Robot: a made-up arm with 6 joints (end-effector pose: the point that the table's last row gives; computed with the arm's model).
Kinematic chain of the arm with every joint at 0, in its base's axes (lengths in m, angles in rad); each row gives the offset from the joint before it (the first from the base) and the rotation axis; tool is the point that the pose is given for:
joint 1: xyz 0 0 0.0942 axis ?
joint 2: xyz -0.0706 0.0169 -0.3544 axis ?
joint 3: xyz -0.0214 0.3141 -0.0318 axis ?
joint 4: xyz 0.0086 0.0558 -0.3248 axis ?
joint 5: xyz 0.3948 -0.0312 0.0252 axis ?
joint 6: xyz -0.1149 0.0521 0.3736 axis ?
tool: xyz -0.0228 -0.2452 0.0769
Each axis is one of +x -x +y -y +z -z.
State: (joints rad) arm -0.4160 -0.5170 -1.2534 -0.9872 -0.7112 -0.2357
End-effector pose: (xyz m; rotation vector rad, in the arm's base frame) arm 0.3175 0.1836 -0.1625 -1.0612 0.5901 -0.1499
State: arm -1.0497 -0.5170 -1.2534 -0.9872 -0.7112 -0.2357
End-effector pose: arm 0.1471 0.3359 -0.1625 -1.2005 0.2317 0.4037
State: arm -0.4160 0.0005 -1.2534 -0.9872 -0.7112 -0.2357
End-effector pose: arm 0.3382 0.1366 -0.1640 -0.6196 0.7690 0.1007
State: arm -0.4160 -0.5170 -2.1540 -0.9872 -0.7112 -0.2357
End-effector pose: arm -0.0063 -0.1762 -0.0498 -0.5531 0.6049 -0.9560
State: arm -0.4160 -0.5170 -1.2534 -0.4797 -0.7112 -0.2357
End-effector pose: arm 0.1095 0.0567 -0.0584 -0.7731 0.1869 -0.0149
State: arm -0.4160 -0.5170 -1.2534 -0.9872 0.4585 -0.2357
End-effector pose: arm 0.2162 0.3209 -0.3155 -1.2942 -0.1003 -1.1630
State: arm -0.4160 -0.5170 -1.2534 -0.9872 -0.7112 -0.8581
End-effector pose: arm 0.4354 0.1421 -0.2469 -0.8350 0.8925 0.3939
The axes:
joint 1: -z
joint 2: +x
joint 3: +z
joint 4: +x
joint 5: -z
joint 6: -z

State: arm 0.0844 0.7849 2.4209 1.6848 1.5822 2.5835
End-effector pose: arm -0.2313 0.9679 0.3547 -1.1643 0.2551 -1.2295
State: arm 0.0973 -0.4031 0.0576 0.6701 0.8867 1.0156
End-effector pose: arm 0.0870 0.2779 -0.2272 0.1674 0.2681 -1.9362
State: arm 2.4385 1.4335 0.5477 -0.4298 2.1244 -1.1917
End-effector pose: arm -0.0614 -0.0385 0.3666 0.5725 -1.4349 -2.5884
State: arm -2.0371 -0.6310 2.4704 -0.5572 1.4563 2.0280
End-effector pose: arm 0.2925 -0.8329 -0.4766 0.3357 -0.2141 1.1173
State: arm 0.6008 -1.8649 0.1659 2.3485 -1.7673 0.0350
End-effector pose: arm -0.0006 -0.9751 -0.2540 0.3369 -0.4046 1.0211
